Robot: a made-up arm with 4 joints.
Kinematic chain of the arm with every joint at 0, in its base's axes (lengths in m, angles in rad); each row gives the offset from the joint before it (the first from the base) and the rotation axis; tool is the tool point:
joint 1: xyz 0 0 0.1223 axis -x
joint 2: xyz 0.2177 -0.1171 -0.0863 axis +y
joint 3: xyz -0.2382 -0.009 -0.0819 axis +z
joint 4: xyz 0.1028 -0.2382 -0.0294 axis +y
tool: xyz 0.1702 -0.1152 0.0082
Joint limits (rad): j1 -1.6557..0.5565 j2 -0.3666..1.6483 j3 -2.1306..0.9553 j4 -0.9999..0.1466
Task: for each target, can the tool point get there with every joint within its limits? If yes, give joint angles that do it. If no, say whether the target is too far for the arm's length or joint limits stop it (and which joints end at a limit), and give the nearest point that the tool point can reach.
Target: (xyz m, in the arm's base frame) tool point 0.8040 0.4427 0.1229
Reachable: no: joint limits stop it (at a limit: joint 1, joint 3, joint 4) | nearest point 0.4264 0.2210 0.0330 | short by 0.447 m
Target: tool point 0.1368 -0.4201 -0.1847
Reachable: yes | joints -0.6521 0.6967 -0.2513 -0.8562
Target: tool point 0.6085 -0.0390 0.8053
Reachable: no: joint limits stop it (at a limit: joint 2, joint 4) | nearest point 0.3008 -0.0335 0.7096 | short by 0.322 m
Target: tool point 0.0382 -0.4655 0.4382
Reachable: yes | joints 0.3867 0.8703 -0.6680 -0.6167
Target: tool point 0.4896 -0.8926 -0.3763
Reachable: no: too far | nearest point 0.2637 -0.5394 -0.1790 | short by 0.463 m
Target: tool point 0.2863 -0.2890 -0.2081
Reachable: yes | joints -0.3197 0.5359 0.3151 -0.1229
